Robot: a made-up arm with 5 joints. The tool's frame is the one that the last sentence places. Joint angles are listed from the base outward.
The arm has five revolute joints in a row. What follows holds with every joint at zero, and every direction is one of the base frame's.
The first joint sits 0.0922 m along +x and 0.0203 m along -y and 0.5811 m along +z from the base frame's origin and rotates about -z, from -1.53 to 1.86 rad.
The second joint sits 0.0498 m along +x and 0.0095 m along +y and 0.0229 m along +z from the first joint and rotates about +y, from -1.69 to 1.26 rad.
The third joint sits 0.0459 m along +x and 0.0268 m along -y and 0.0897 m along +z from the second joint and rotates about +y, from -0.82 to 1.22 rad.
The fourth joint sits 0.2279 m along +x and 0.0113 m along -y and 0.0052 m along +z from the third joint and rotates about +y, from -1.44 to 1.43 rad.
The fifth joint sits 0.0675 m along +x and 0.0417 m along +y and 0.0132 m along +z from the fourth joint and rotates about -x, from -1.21 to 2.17 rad.
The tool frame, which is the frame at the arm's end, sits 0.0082 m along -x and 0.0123 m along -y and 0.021 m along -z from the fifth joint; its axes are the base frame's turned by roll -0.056, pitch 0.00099 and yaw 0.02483 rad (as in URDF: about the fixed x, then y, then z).
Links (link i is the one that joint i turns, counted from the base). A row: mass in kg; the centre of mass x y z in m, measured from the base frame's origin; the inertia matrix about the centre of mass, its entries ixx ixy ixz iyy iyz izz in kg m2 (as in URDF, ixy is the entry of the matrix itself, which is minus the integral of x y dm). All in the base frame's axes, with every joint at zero. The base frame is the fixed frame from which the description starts. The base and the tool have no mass.
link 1: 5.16; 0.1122 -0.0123 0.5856; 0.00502 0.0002 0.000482 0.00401 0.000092 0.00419
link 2: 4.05; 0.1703 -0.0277 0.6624; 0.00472 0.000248 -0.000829 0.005 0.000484 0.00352
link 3: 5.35; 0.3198 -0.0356 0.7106; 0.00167 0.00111 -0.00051 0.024 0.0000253 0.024
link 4: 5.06; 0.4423 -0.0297 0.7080; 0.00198 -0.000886 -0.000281 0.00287 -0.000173 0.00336
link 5: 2.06; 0.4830 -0.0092 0.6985; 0.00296 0 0 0.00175 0 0.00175
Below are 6 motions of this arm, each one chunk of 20 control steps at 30 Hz.
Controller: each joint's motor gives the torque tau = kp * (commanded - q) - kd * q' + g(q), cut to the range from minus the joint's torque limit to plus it. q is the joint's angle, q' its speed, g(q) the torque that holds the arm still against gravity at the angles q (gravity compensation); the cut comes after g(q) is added. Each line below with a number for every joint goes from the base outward.
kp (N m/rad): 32 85 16 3 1.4
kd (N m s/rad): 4.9 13 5.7 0.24 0.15
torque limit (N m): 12 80 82 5.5 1.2
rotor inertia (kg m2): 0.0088 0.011 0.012 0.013 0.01
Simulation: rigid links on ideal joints. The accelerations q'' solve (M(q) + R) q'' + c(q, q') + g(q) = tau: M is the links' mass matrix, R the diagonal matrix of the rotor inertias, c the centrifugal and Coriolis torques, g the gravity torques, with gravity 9.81 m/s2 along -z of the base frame. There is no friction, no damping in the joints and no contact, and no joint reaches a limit. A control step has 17 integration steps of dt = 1/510 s. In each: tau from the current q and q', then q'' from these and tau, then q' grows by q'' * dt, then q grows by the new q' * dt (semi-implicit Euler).
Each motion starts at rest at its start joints. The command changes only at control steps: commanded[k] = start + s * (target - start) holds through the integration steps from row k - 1 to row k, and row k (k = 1, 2, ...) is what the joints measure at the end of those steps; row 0 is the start. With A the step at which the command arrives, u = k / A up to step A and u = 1 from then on. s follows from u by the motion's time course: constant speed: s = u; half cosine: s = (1 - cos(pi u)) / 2; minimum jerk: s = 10 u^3 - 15 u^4 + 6 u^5; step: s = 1 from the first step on.
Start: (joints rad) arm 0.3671 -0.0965 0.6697 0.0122 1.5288
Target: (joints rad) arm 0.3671 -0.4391 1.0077 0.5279 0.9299
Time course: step
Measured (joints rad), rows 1 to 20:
1: 0.3665 -0.1459 0.7084 0.0639 1.4988
2: 0.3659 -0.2027 0.7417 0.1720 1.4238
3: 0.3655 -0.2514 0.7638 0.2935 1.3246
4: 0.3654 -0.2918 0.7804 0.4032 1.2181
5: 0.3655 -0.3247 0.7949 0.4893 1.1165
6: 0.3658 -0.3509 0.8086 0.5492 1.0279
7: 0.3661 -0.3715 0.8220 0.5850 0.9567
8: 0.3665 -0.3874 0.8353 0.6007 0.9044
9: 0.3668 -0.3996 0.8482 0.6013 0.8705
10: 0.3671 -0.4088 0.8606 0.5918 0.8526
11: 0.3674 -0.4158 0.8725 0.5768 0.8476
12: 0.3675 -0.4211 0.8836 0.5598 0.8522
13: 0.3677 -0.4252 0.8939 0.5437 0.8630
14: 0.3678 -0.4283 0.9034 0.5302 0.8771
15: 0.3678 -0.4307 0.9120 0.5201 0.8921
16: 0.3679 -0.4326 0.9200 0.5138 0.9063
17: 0.3679 -0.4341 0.9274 0.5107 0.9186
18: 0.3679 -0.4352 0.9342 0.5105 0.9282
19: 0.3678 -0.4361 0.9406 0.5122 0.9351
20: 0.3678 -0.4367 0.9467 0.5154 0.9394

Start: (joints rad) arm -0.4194 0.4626 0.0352 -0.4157 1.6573
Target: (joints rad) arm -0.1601 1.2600 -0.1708 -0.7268 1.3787
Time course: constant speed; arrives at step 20
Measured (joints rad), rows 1 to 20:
1: -0.4192 0.4675 0.0303 -0.4202 1.6567
2: -0.4186 0.4777 0.0217 -0.4325 1.6549
3: -0.4172 0.4928 0.0106 -0.4525 1.6515
4: -0.4150 0.5121 -0.0018 -0.4784 1.6464
5: -0.4118 0.5351 -0.0149 -0.5078 1.6395
6: -0.4074 0.5613 -0.0282 -0.5379 1.6310
7: -0.4018 0.5902 -0.0413 -0.5665 1.6210
8: -0.3950 0.6214 -0.0539 -0.5920 1.6096
9: -0.3868 0.6547 -0.0659 -0.6134 1.5969
10: -0.3775 0.6897 -0.0771 -0.6302 1.5832
11: -0.3669 0.7261 -0.0875 -0.6426 1.5686
12: -0.3551 0.7637 -0.0971 -0.6511 1.5532
13: -0.3421 0.8024 -0.1058 -0.6566 1.5372
14: -0.3281 0.8420 -0.1137 -0.6599 1.5207
15: -0.3131 0.8822 -0.1209 -0.6621 1.5038
16: -0.2972 0.9229 -0.1275 -0.6639 1.4867
17: -0.2806 0.9640 -0.1334 -0.6663 1.4696
18: -0.2633 1.0054 -0.1389 -0.6696 1.4526
19: -0.2454 1.0469 -0.1441 -0.6744 1.4357
20: -0.2271 1.0885 -0.1490 -0.6809 1.4191

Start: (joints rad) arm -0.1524 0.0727 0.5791 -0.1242 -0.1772
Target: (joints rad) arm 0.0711 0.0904 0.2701 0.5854 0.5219
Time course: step
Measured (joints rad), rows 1 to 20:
1: -0.1487 0.0787 0.5632 -0.0649 -0.1412
2: -0.1391 0.0829 0.5380 0.0674 -0.0549
3: -0.1246 0.0853 0.5116 0.2257 0.0582
4: -0.1063 0.0868 0.4877 0.3780 0.1795
5: -0.0851 0.0880 0.4676 0.5064 0.2948
6: -0.0621 0.0891 0.4512 0.6037 0.3949
7: -0.0381 0.0903 0.4377 0.6690 0.4746
8: -0.0142 0.0916 0.4261 0.7052 0.5326
9: 0.0090 0.0927 0.4158 0.7173 0.5702
10: 0.0307 0.0937 0.4062 0.7111 0.5906
11: 0.0506 0.0944 0.3970 0.6926 0.5974
12: 0.0682 0.0948 0.3878 0.6674 0.5948
13: 0.0834 0.0948 0.3786 0.6401 0.5862
14: 0.0961 0.0945 0.3693 0.6142 0.5748
15: 0.1063 0.0938 0.3599 0.5919 0.5627
16: 0.1141 0.0928 0.3506 0.5744 0.5515
17: 0.1195 0.0916 0.3414 0.5618 0.5420
18: 0.1229 0.0904 0.3325 0.5538 0.5347
19: 0.1244 0.0892 0.3240 0.5497 0.5295
20: 0.1242 0.0881 0.3160 0.5485 0.5261

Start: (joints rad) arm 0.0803 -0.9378 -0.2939 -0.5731 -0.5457
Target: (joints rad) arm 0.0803 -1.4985 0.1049 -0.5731 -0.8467
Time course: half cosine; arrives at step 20
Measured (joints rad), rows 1 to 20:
1: 0.0803 -0.9383 -0.2934 -0.5729 -0.5458
2: 0.0802 -0.9401 -0.2914 -0.5718 -0.5463
3: 0.0801 -0.9440 -0.2873 -0.5693 -0.5477
4: 0.0800 -0.9509 -0.2806 -0.5648 -0.5505
5: 0.0798 -0.9611 -0.2712 -0.5581 -0.5554
6: 0.0797 -0.9751 -0.2591 -0.5494 -0.5627
7: 0.0795 -0.9930 -0.2445 -0.5391 -0.5727
8: 0.0794 -1.0149 -0.2277 -0.5280 -0.5855
9: 0.0794 -1.0406 -0.2091 -0.5169 -0.6012
10: 0.0793 -1.0697 -0.1891 -0.5067 -0.6193
11: 0.0794 -1.1020 -0.1684 -0.4984 -0.6398
12: 0.0794 -1.1367 -0.1475 -0.4928 -0.6619
13: 0.0795 -1.1732 -0.1269 -0.4905 -0.6853
14: 0.0796 -1.2108 -0.1073 -0.4918 -0.7094
15: 0.0798 -1.2487 -0.0891 -0.4971 -0.7335
16: 0.0800 -1.2859 -0.0728 -0.5062 -0.7570
17: 0.0801 -1.3217 -0.0589 -0.5190 -0.7794
18: 0.0803 -1.3552 -0.0475 -0.5349 -0.8001
19: 0.0805 -1.3855 -0.0390 -0.5535 -0.8186
20: 0.0807 -1.4120 -0.0334 -0.5740 -0.8343

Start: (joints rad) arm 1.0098 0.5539 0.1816 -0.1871 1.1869
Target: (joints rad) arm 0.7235 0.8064 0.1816 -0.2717 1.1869
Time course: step
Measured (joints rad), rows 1 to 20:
1: 1.0059 0.5832 0.1550 -0.2138 1.1879
2: 0.9949 0.6170 0.1344 -0.2646 1.1920
3: 0.9781 0.6477 0.1230 -0.3161 1.1977
4: 0.9564 0.6749 0.1179 -0.3552 1.2034
5: 0.9309 0.6986 0.1169 -0.3766 1.2082
6: 0.9026 0.7189 0.1188 -0.3802 1.2110
7: 0.8725 0.7363 0.1225 -0.3688 1.2115
8: 0.8418 0.7511 0.1274 -0.3468 1.2098
9: 0.8112 0.7636 0.1332 -0.3190 1.2061
10: 0.7817 0.7742 0.1395 -0.2897 1.2010
11: 0.7540 0.7831 0.1463 -0.2626 1.1950
12: 0.7288 0.7905 0.1534 -0.2397 1.1889
13: 0.7065 0.7967 0.1606 -0.2224 1.1832
14: 0.6876 0.8017 0.1677 -0.2109 1.1782
15: 0.6723 0.8058 0.1744 -0.2046 1.1743
16: 0.6606 0.8090 0.1806 -0.2028 1.1715
17: 0.6525 0.8115 0.1862 -0.2045 1.1699
18: 0.6477 0.8133 0.1911 -0.2086 1.1694
19: 0.6460 0.8145 0.1951 -0.2143 1.1697
20: 0.6471 0.8151 0.1983 -0.2209 1.1708

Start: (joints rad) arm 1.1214 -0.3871 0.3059 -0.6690 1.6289
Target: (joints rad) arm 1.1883 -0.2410 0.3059 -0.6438 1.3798
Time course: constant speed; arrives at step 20
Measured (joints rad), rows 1 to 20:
1: 1.1215 -0.3862 0.3051 -0.6697 1.6283
2: 1.1217 -0.3844 0.3037 -0.6714 1.6262
3: 1.1223 -0.3817 0.3020 -0.6737 1.6222
4: 1.1231 -0.3782 0.3000 -0.6763 1.6161
5: 1.1243 -0.3741 0.2981 -0.6787 1.6081
6: 1.1259 -0.3693 0.2963 -0.6806 1.5983
7: 1.1278 -0.3641 0.2946 -0.6818 1.5871
8: 1.1301 -0.3583 0.2932 -0.6820 1.5748
9: 1.1327 -0.3522 0.2920 -0.6813 1.5617
10: 1.1355 -0.3458 0.2911 -0.6796 1.5481
11: 1.1387 -0.3391 0.2905 -0.6771 1.5342
12: 1.1421 -0.3321 0.2901 -0.6740 1.5202
13: 1.1456 -0.3249 0.2900 -0.6704 1.5063
14: 1.1493 -0.3176 0.2902 -0.6666 1.4924
15: 1.1531 -0.3102 0.2905 -0.6626 1.4788
16: 1.1569 -0.3026 0.2911 -0.6588 1.4653
17: 1.1608 -0.2950 0.2918 -0.6551 1.4520
18: 1.1647 -0.2874 0.2926 -0.6516 1.4389
19: 1.1686 -0.2797 0.2936 -0.6484 1.4259
20: 1.1725 -0.2721 0.2945 -0.6456 1.4131

